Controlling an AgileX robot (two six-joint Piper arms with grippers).
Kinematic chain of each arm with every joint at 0, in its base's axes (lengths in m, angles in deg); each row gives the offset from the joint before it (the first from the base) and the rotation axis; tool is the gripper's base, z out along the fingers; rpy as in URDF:
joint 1: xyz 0 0 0.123 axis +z
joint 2: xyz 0 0 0 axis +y
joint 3: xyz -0.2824 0 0.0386 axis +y
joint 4: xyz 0.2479 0 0.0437 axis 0.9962 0 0.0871
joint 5: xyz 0 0 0 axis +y
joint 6: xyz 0.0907 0 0.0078 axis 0.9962 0 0.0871
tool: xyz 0 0 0 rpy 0 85 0
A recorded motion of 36 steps. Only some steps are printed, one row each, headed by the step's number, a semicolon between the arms.
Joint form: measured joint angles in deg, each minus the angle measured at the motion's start. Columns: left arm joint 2, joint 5, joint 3, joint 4, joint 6, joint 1; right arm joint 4, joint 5, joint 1, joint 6, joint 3, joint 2.
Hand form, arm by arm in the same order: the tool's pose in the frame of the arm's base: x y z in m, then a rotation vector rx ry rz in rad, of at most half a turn. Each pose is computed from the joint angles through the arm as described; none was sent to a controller.
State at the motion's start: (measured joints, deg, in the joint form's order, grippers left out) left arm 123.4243 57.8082 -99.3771 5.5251 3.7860 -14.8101; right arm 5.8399 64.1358 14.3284 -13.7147 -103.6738 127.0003
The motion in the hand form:
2: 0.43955 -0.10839 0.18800 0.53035 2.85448 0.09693; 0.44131 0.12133 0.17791 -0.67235 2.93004 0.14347
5: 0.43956 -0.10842 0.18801 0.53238 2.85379 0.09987; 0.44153 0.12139 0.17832 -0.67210 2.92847 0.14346
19: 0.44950 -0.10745 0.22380 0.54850 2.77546 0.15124; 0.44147 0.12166 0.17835 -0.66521 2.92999 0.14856
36: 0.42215 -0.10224 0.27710 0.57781 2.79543 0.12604; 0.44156 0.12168 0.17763 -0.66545 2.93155 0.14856
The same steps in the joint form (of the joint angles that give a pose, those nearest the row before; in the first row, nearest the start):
2: 0.00 0.00 0.00 0.11 0.00 0.00; 0.00 0.00 0.00 0.00 0.00 -0.06
5: 0.00 0.00 0.00 0.24 0.00 -0.03; 0.00 0.00 0.00 0.00 -0.09 -0.06
19: -0.67 3.35 -6.64 2.56 0.90 -0.03; 0.19 0.00 0.00 0.19 -0.09 -0.06
36: -7.63 12.10 -7.27 0.69 3.42 -0.03; 0.19 0.00 0.00 0.19 -0.09 0.03

